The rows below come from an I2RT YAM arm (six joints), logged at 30 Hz.
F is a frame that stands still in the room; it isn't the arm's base.
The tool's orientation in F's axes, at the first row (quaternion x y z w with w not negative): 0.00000, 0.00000, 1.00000, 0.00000
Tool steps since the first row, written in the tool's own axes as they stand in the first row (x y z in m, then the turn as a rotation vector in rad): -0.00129, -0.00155, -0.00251, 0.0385, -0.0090, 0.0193; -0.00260, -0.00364, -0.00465, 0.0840, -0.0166, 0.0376; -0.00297, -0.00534, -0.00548, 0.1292, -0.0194, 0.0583; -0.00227, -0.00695, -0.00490, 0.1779, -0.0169, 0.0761; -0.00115, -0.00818, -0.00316, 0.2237, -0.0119, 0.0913; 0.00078, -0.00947, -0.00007, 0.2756, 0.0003, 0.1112
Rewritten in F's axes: 0.00129, 0.00155, -0.00251, -0.0385, 0.0090, 0.0193; 0.00260, 0.00364, -0.00465, -0.0840, 0.0166, 0.0376; 0.00297, 0.00534, -0.00548, -0.1292, 0.0194, 0.0583; 0.00227, 0.00695, -0.00490, -0.1779, 0.0169, 0.0761; 0.00115, 0.00818, -0.00316, -0.2237, 0.0119, 0.0913; -0.00078, 0.00947, -0.00007, -0.2756, -0.0003, 0.1112
